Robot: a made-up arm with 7 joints. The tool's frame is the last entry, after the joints. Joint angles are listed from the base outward.
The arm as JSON. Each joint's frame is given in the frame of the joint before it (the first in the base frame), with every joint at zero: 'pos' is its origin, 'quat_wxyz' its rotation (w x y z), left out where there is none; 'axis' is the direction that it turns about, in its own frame. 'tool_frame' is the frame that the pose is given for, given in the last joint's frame.
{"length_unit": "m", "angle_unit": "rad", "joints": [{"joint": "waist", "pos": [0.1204, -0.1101, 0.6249], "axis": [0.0, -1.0, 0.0]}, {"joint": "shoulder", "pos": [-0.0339, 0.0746, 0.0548], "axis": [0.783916, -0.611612, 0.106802]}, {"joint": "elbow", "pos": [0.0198, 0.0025, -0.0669], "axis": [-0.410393, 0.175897, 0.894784]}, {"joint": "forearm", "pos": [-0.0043, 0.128, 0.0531], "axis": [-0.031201, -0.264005, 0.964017]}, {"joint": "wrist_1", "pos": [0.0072, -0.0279, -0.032], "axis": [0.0, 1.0, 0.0]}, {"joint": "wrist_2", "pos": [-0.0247, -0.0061, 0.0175], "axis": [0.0, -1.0, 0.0]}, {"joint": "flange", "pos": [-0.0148, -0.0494, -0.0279], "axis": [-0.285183, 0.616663, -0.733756]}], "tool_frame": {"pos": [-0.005, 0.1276, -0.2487], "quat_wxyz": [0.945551, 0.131, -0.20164, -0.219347]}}
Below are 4 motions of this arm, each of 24 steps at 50 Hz.
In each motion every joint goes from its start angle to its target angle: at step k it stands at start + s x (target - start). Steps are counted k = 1, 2, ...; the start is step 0. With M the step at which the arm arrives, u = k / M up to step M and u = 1 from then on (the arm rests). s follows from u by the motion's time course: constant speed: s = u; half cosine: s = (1 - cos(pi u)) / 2; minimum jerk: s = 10 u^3 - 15 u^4 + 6 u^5.
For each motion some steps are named. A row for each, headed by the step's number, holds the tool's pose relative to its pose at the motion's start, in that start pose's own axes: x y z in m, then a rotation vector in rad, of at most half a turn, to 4 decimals.
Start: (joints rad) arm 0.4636 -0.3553 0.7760 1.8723 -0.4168 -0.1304 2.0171
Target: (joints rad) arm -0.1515 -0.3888 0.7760 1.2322 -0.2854 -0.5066 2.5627
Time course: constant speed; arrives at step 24
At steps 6, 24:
6: -0.0462 -0.0525 0.0239 -0.2253 0.1573 -0.0883
24: -0.1319 -0.2396 0.1754 -1.0358 0.4769 -0.0521

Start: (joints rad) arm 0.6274 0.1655 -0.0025 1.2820 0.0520 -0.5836 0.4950
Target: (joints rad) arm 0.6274 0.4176 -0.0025 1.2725 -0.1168 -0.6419 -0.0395
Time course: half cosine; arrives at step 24
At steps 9, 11, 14, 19, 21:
9: 0.0288 0.0326 -0.0026 0.1816 -0.1234 0.0832
11: 0.0405 0.0458 -0.0015 0.2527 -0.1764 0.1200
14: 0.0582 0.0658 0.0027 0.3587 -0.2608 0.1802
19: 0.0813 0.0922 0.0130 0.4966 -0.3816 0.2695
21: 0.0866 0.0984 0.0162 0.5288 -0.4119 0.2925

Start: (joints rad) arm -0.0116 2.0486 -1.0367 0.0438 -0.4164 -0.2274 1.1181
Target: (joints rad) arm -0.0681 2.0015 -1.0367 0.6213 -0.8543 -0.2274 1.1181
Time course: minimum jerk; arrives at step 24
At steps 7, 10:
7: 0.0169 0.0273 -0.0069 0.1016 -0.0535 0.0543
10: 0.0347 0.0639 -0.0104 0.2322 -0.1153 0.1262

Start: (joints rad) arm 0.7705 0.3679 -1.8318 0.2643 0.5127 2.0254 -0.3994
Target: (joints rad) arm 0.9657 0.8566 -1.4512 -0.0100 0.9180 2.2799 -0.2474
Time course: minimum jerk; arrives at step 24
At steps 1, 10, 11, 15, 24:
1: -0.0001 0.0000 0.0001 -0.0003 0.0003 -0.0005
10: -0.0272 0.0131 0.0292 -0.1556 0.1471 -0.2354
11: -0.0321 0.0182 0.0359 -0.1864 0.1800 -0.2873
15: -0.0459 0.0454 0.0633 -0.2979 0.3145 -0.4962
24: -0.0489 0.0779 0.0878 -0.3824 0.4410 -0.6866

